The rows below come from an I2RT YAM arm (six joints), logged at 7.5 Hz.
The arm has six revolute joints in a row. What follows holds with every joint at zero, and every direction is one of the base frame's.
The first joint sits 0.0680 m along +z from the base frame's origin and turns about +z.
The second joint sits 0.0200 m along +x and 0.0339 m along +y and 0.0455 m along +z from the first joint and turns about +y.
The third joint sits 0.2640 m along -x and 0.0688 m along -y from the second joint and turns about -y.
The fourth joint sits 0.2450 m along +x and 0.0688 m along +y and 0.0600 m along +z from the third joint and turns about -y.
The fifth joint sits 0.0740 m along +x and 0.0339 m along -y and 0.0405 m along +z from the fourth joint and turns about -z.
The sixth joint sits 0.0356 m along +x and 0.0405 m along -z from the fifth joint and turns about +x.
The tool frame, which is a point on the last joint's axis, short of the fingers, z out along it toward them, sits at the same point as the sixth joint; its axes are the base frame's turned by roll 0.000, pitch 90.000 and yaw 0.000 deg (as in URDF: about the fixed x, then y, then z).
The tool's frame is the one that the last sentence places.
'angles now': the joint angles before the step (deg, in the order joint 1, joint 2, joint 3, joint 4, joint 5, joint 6). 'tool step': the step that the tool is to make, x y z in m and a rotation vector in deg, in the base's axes. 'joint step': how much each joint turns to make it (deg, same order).
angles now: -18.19 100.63 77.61 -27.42 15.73 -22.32
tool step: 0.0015 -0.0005 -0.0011 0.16 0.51 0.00
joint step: 0.00 0.52 0.52 -0.53 0.01 -0.01
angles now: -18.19 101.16 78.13 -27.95 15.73 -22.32
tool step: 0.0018 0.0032 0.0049 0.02 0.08 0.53
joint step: 0.53 0.00 1.15 -1.23 0.01 0.00
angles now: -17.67 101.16 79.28 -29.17 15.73 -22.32
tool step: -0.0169 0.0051 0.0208 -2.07 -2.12 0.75
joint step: 0.01 -5.17 -2.10 -0.01 0.53 -1.49
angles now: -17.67 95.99 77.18 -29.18 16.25 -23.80
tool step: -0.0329 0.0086 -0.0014 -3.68 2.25 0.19
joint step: 0.00 -7.21 -7.92 0.62 2.99 -3.09
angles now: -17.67 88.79 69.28 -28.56 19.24 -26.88
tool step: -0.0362 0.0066 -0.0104 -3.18 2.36 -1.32
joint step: -0.53 -7.47 -9.14 1.13 3.33 -2.03
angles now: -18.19 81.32 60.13 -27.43 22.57 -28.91
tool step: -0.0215 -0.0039 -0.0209 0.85 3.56 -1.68
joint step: -2.11 -2.47 -5.90 0.02 0.01 -0.62
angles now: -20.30 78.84 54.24 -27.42 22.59 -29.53
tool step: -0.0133 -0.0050 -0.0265 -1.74 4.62 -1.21
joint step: -1.68 -0.01 -5.63 2.96 2.36 -2.55
